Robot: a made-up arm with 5 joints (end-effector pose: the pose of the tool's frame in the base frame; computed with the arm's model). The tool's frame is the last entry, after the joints.
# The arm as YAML. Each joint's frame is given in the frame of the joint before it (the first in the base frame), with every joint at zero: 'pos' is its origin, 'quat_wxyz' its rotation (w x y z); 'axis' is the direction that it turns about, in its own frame. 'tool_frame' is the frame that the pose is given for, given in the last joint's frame.
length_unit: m
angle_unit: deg
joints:
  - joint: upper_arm
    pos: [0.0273, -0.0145, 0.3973]
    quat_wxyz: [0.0, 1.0, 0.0, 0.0]
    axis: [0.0, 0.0, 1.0]
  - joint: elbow
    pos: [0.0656, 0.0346, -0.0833]
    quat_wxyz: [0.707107, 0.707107, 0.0, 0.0]
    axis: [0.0, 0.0, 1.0]
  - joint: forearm
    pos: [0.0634, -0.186, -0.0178]
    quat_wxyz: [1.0, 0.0, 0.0, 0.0]
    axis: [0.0, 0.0, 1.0]
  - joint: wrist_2
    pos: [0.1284, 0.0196, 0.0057]
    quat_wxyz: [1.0, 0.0, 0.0, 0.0]
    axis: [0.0, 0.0, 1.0]
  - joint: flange
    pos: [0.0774, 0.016, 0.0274]
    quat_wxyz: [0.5, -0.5, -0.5, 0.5]
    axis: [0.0, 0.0, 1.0]
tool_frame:
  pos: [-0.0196, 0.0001, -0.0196]
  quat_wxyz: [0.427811, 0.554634, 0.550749, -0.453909]
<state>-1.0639 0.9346 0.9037 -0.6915 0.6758</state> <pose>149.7 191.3 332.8 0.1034 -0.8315 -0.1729 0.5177</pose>
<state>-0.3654 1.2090 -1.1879 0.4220 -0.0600</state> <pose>482.1 137.5 426.5 0.6761 -0.7037 0.1071 0.1906</pose>
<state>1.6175 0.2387 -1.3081 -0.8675 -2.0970</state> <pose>-20.0 -252.1 849.4 0.6070 -0.4278 -0.6011 -0.2953</pose>
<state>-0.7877 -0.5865 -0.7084 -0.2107 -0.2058</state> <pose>95.0 20.3 885.8 0.7598 -0.1821 -0.5904 -0.2021</pose>
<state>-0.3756 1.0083 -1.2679 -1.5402 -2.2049</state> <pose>403.7 96.3 640.9 0.6079 0.3038 -0.6218 0.3892</pose>
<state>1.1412 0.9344 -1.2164 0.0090 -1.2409</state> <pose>191.8 -464.6 573.8 0.8050 -0.1345 0.0552 -0.5752</pose>
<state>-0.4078 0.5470 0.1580 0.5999 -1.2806</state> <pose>333.4 76.2 412.0 0.6904 -0.2551 0.6466 0.2006</pose>
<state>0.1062 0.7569 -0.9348 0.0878 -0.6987</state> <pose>487.2 -95.7 583.4 0.9051 -0.3995 0.0770 -0.1237</pose>
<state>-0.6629 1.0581 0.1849 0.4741 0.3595</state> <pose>247.6 141.7 292.4 0.1399 -0.7238 0.2512 0.6273</pose>
